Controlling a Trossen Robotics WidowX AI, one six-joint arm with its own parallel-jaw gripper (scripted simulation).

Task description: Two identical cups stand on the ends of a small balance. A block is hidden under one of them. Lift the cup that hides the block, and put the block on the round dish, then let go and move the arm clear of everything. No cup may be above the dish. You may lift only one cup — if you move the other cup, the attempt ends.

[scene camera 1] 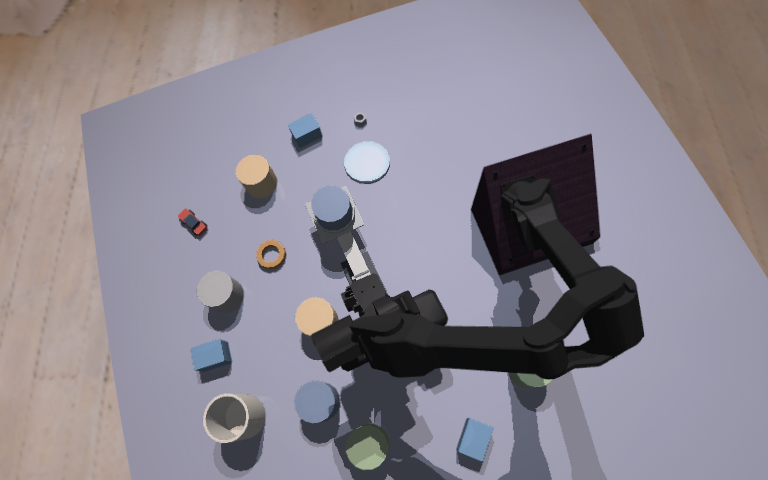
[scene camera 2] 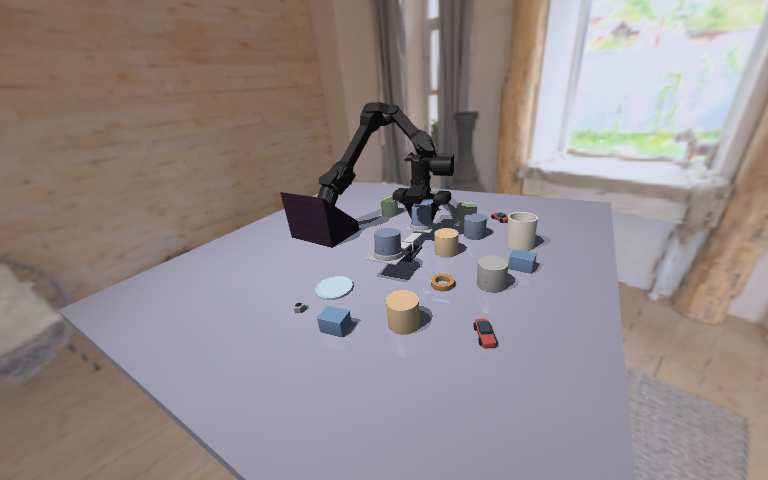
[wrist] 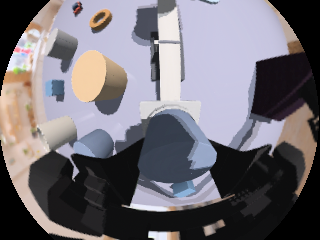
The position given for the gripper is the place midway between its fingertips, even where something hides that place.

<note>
In view: the gripper (scene camera 1: 392, 337), a grey cylinder (scene camera 2: 492, 271), a tan cylinder (scene camera 1: 313, 314), a tan cylinder (scene camera 2: 402, 306) and a beam (scene camera 1: 346, 240).
The grey cylinder also shows in the wrist view (wrist: 59, 44). The beam also shows in scene camera 2 (scene camera 2: 419, 230). The gripper also shows in scene camera 2 (scene camera 2: 422, 219) and in the wrist view (wrist: 172, 140).
</note>
